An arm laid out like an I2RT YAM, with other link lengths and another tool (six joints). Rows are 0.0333 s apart.
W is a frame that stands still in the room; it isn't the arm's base.
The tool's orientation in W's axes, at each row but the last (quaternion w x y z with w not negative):
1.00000 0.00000 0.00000 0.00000
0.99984 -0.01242 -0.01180 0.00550
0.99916 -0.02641 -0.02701 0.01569
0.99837 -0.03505 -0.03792 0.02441
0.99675 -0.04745 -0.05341 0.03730
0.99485 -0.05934 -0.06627 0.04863
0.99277 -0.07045 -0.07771 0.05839
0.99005 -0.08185 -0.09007 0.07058
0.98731 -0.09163 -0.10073 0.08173
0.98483 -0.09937 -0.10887 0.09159
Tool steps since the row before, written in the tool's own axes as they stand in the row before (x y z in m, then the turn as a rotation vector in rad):
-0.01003 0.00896 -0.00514 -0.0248 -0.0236 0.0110
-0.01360 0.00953 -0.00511 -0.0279 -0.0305 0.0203
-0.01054 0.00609 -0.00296 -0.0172 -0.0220 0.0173
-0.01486 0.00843 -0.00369 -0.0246 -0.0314 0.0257
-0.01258 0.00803 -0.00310 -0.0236 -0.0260 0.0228
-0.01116 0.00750 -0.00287 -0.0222 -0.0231 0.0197
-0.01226 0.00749 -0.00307 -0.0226 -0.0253 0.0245
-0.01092 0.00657 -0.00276 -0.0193 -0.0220 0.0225
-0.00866 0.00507 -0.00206 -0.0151 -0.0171 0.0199
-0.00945 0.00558 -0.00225 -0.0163 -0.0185 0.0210
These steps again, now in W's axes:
-0.01003 0.00896 -0.00514 -0.0248 -0.0236 0.0110
-0.01358 0.00925 -0.00566 -0.0280 -0.0303 0.0204
-0.01054 0.00558 -0.00384 -0.0175 -0.0216 0.0175
-0.01490 0.00738 -0.00538 -0.0250 -0.0308 0.0260
-0.01269 0.00669 -0.00515 -0.0241 -0.0256 0.0227
-0.01128 0.00592 -0.00517 -0.0226 -0.0230 0.0195
-0.01232 0.00541 -0.00591 -0.0235 -0.0245 0.0244
-0.01093 0.00432 -0.00565 -0.0203 -0.0211 0.0225
-0.00865 0.00302 -0.00458 -0.0164 -0.0160 0.0198
-0.00943 0.00307 -0.00521 -0.0176 -0.0174 0.0209

